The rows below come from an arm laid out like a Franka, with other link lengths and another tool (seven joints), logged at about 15 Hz.
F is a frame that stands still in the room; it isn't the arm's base.
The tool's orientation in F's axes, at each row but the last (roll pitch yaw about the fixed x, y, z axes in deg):
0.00 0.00 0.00
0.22 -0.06 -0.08
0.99 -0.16 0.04
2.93 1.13 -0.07
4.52 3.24 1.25
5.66 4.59 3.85
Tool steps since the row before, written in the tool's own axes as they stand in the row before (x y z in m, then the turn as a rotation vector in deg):
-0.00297 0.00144 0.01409 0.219 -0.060 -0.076
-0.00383 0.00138 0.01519 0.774 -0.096 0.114
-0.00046 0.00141 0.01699 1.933 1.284 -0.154
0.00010 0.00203 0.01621 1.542 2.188 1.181
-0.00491 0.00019 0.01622 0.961 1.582 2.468
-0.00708 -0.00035 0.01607 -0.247 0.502 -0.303
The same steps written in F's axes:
-0.00297 0.00144 0.01409 0.219 -0.060 -0.076
-0.00384 0.00133 0.01519 0.774 -0.098 0.114
-0.00051 0.00112 0.01701 1.932 1.288 -0.126
0.00042 0.00120 0.01629 1.570 2.123 1.261
-0.00396 -0.00118 0.01644 1.075 1.406 2.527
-0.00564 -0.00232 0.01647 -0.301 0.510 -0.231

